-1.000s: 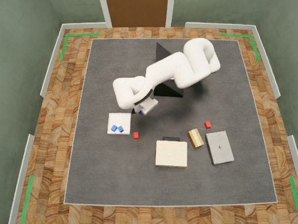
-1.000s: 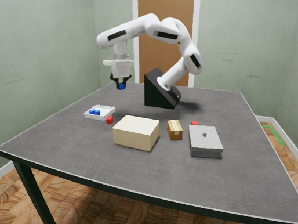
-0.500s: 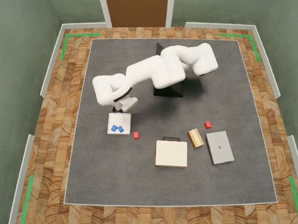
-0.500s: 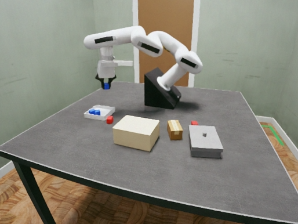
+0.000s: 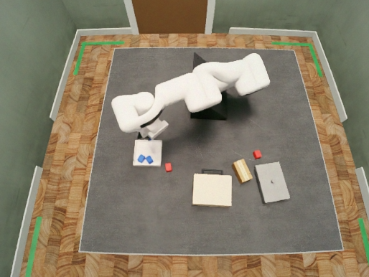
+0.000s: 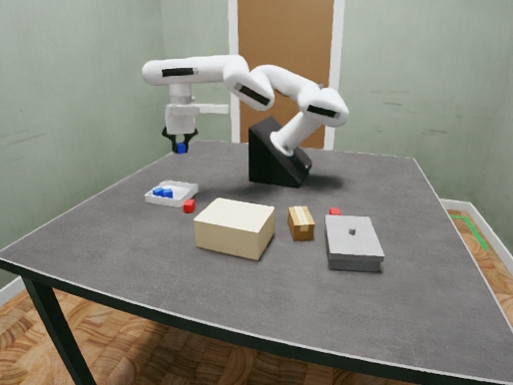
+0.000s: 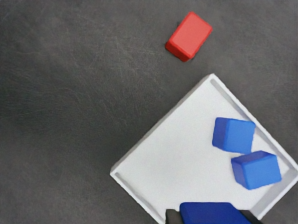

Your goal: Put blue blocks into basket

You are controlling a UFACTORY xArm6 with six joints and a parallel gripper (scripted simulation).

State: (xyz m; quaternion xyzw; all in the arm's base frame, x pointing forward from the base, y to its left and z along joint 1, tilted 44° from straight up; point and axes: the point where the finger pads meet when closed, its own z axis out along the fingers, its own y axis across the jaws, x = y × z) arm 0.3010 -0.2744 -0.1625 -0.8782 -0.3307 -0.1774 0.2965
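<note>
Right now the white basket is 3 cm ahead of my hand, 3 cm to the right of it and 17 cm below it. The rest, counted from my hand: flat lid: 21 cm ahead, 61 cm to the left, 14 cm below; light wooden cabinet: 24 cm ahead, 30 cm to the left, 14 cm below; brown cardboard box: 15 cm ahead, 46 cm to the left, 15 cm below.
</note>
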